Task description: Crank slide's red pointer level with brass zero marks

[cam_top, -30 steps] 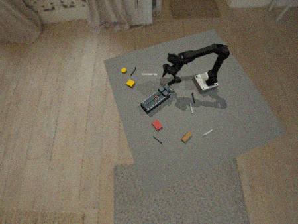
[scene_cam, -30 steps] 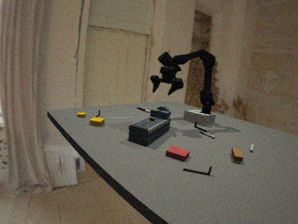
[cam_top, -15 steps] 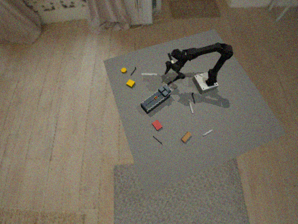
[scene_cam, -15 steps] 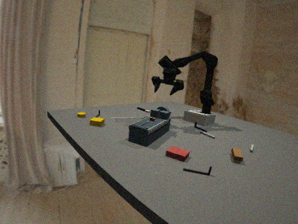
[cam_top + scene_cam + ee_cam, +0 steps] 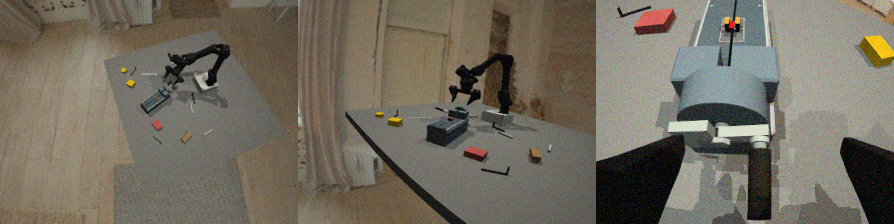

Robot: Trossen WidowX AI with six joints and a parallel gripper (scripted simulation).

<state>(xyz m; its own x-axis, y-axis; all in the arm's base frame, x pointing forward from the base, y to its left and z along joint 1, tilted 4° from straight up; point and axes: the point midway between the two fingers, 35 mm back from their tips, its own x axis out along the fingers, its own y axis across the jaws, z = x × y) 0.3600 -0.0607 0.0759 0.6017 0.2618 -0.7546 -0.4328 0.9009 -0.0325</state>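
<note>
The dark handle lies 4 cm below my gripper tip, 2 cm behind it and 1 cm to the right of it. Also, from my gripper tip: red pointer: 13 cm ahead, 10 cm to the left, 5 cm below; yellow block: 32 cm ahead, 13 cm to the right, 12 cm below; red block: 31 cm to the left, 17 cm ahead, 12 cm below.
</note>
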